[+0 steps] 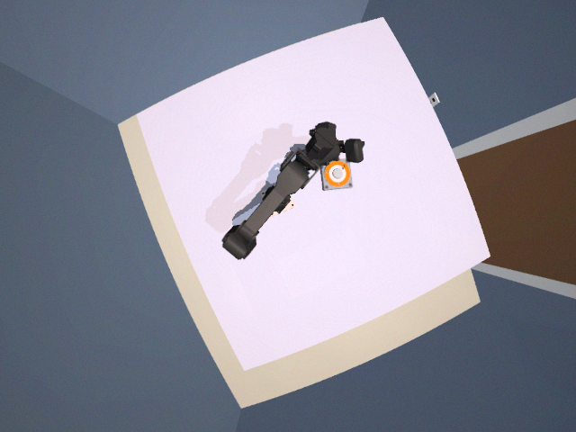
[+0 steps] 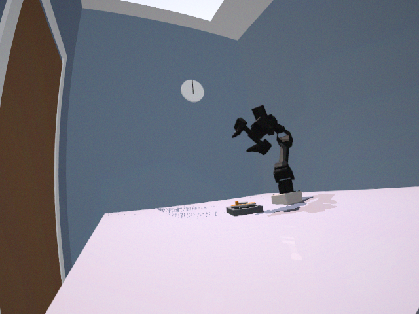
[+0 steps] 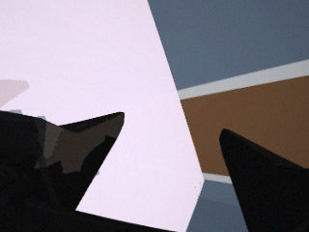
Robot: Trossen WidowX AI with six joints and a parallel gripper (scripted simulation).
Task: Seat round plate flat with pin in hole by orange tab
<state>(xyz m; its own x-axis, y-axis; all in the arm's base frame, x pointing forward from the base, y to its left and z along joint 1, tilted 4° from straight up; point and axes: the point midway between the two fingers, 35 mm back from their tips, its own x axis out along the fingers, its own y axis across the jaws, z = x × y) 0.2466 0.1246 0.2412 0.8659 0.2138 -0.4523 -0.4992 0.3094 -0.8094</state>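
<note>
My gripper tip is now 24 cm above the round plate, 4 cm to the left of it and 1 cm short of it. Round my gripper tip: base: 26 cm below, 5 cm to the right, 1 cm behind.
</note>
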